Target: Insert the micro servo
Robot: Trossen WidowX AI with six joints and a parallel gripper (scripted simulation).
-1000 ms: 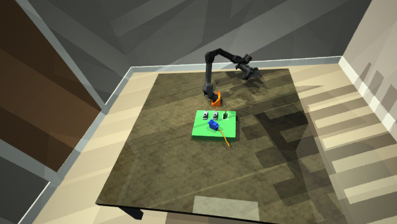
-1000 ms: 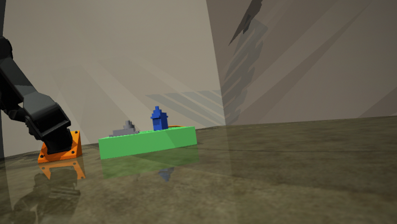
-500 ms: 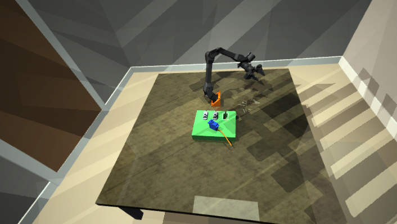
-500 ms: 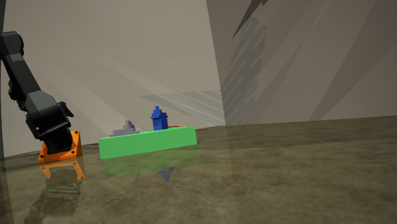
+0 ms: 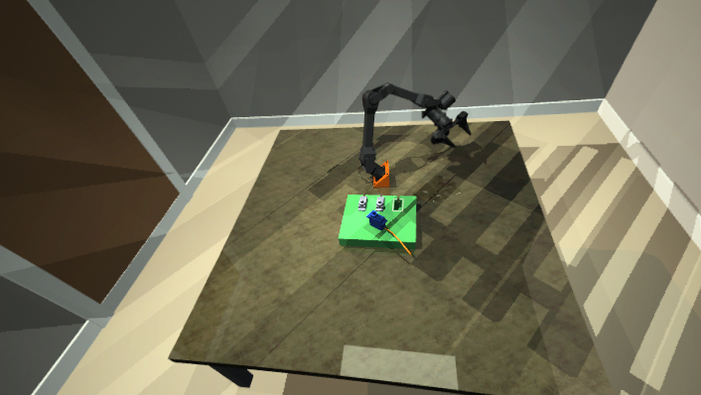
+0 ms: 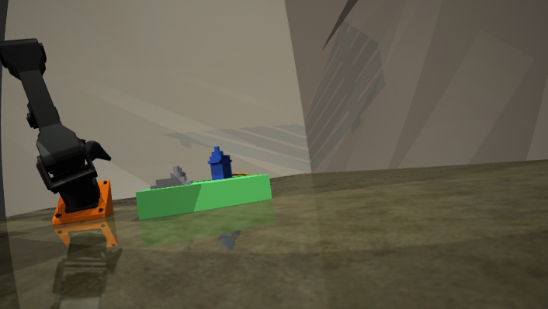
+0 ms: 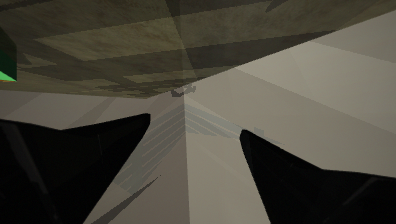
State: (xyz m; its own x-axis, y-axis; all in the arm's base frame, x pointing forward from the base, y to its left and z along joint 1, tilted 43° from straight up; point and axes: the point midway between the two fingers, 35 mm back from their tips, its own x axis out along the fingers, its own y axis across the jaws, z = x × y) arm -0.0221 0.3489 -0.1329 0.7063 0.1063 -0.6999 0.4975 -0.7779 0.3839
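Right now the green deck is 400 mm to the right of my gripper tip, 310 mm ahead of it and 140 mm below it.
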